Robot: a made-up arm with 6 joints. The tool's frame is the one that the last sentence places.
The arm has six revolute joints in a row. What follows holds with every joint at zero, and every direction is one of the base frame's. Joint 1 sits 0.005 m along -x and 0.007 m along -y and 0.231 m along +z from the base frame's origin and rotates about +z. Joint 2 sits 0.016 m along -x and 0.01 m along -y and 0.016 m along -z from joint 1 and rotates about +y. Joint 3 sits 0.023 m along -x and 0.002 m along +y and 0.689 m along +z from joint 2 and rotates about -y. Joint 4 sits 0.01 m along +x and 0.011 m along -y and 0.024 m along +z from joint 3 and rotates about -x. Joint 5 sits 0.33 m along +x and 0.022 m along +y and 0.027 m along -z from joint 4 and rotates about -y. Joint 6 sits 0.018 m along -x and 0.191 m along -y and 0.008 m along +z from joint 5 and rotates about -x. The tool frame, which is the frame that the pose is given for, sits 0.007 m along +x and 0.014 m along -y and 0.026 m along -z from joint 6; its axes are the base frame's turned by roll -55.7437, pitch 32.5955 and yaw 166.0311 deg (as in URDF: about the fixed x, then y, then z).
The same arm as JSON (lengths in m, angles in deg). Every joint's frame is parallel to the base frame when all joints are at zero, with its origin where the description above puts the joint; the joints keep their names.
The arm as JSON. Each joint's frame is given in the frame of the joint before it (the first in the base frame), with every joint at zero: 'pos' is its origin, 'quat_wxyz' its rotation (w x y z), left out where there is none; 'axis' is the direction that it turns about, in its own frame. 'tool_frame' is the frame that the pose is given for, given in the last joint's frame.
{
  "length_unit": "m",
  "angle_unit": "deg",
  "joints": [
    {
      "joint": "joint 1",
      "pos": [
        -0.005,
        -0.007,
        0.231
      ],
      "axis": [
        0.0,
        0.0,
        1.0
      ]
    },
    {
      "joint": "joint 2",
      "pos": [
        -0.016,
        -0.01,
        -0.016
      ],
      "axis": [
        0.0,
        1.0,
        0.0
      ]
    },
    {
      "joint": "joint 3",
      "pos": [
        -0.023,
        0.002,
        0.689
      ],
      "axis": [
        0.0,
        -1.0,
        0.0
      ]
    },
    {
      "joint": "joint 4",
      "pos": [
        0.01,
        -0.011,
        0.024
      ],
      "axis": [
        -1.0,
        0.0,
        0.0
      ]
    },
    {
      "joint": "joint 5",
      "pos": [
        0.33,
        0.022,
        -0.027
      ],
      "axis": [
        0.0,
        -1.0,
        0.0
      ]
    },
    {
      "joint": "joint 6",
      "pos": [
        -0.018,
        -0.191,
        0.008
      ],
      "axis": [
        -1.0,
        0.0,
        0.0
      ]
    }
  ],
  "tool_frame": {
    "pos": [
      0.007,
      -0.014,
      -0.026
    ],
    "quat_wxyz": [
      0.027045,
      0.300797,
      0.415214,
      -0.85813
    ]
  }
}

